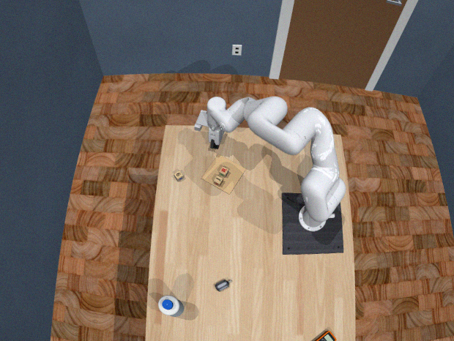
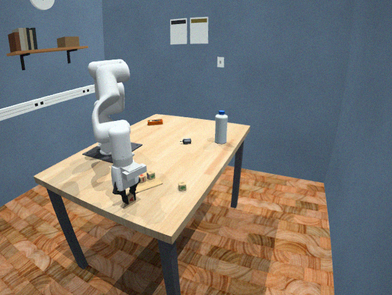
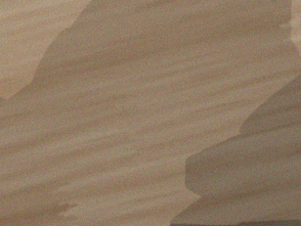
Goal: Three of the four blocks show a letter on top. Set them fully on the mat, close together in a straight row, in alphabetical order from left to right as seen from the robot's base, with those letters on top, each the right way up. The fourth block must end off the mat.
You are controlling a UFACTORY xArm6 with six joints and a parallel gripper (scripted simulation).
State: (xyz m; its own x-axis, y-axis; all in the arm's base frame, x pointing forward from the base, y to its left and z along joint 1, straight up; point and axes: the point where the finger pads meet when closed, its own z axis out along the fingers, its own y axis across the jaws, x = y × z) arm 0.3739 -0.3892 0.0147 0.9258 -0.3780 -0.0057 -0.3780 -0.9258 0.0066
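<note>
My hand is 150 mm to the right of the tan mat, 20 mm past it and 20 mm above it. Also, from my hand: orange device (950 mm to the left, 340 mm behind, 10 mm below); then small dark object (630 mm to the left, 20 mm ahead, 10 mm below).
</note>
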